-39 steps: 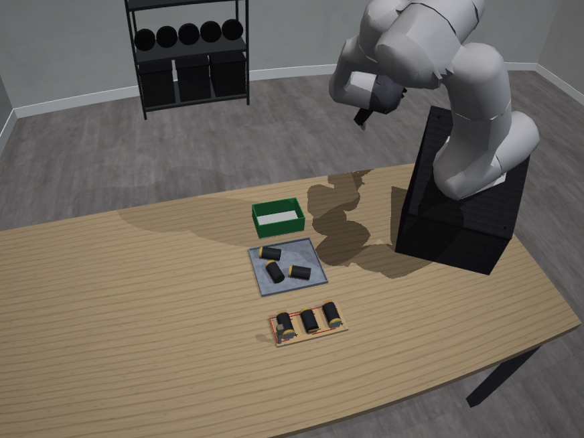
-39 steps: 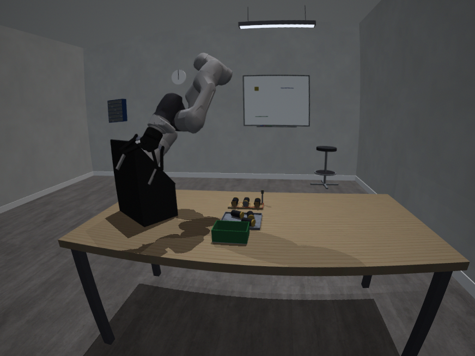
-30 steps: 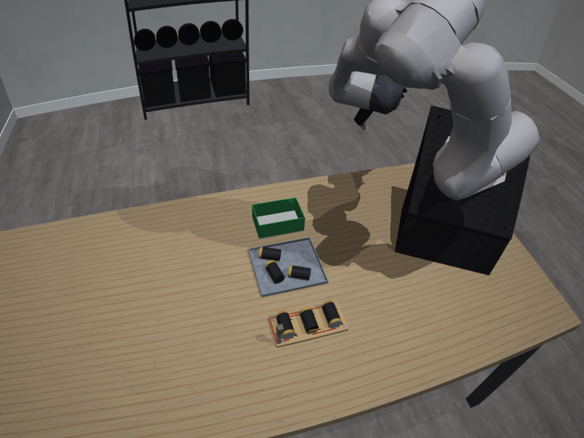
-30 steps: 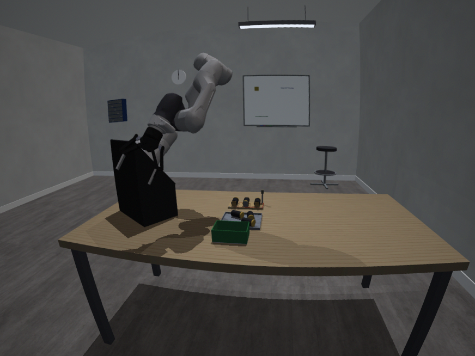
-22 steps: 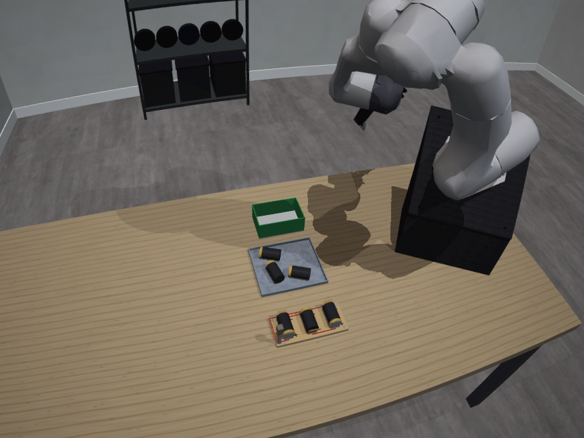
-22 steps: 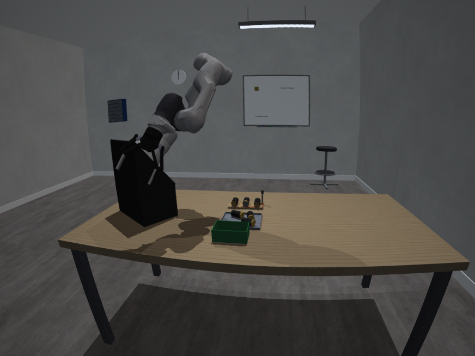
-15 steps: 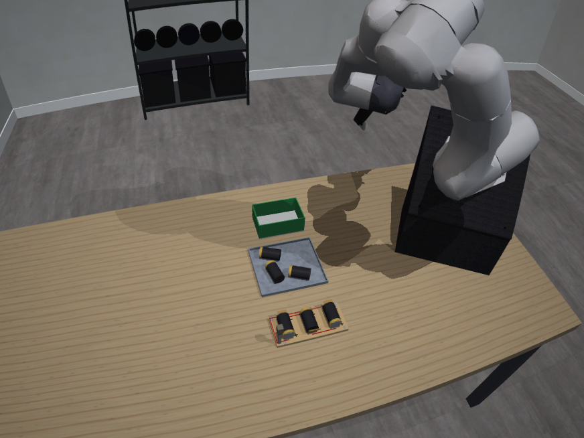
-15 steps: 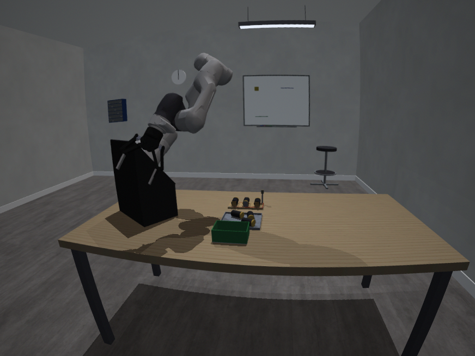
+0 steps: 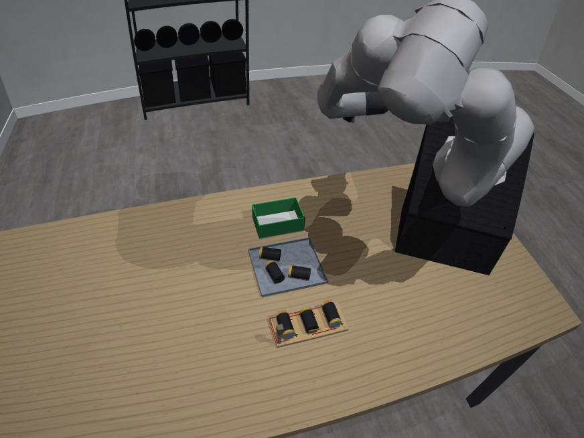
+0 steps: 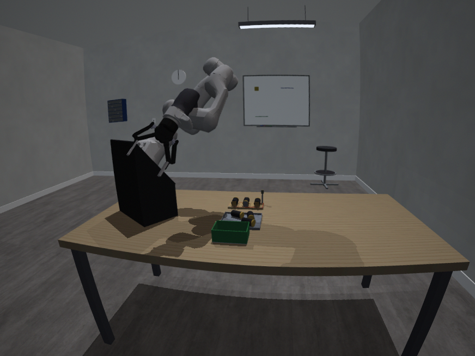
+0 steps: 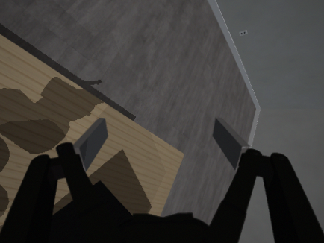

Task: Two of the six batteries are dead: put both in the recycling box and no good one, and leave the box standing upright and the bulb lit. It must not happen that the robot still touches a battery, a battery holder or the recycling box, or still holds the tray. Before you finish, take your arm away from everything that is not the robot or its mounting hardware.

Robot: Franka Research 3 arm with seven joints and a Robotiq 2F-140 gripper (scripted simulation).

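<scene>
The bulb lies 66 cm to the left of my hand, 28 cm below it and 23 cm ahead of it. Round my hand: grey tray 39 cm to the left, 35 cm below, 22 cm ahead; wooden holder board 60 cm to the left, 35 cm below, 16 cm ahead; green recycling box 34 cm below, 25 cm ahead, 22 cm to the left.
</scene>
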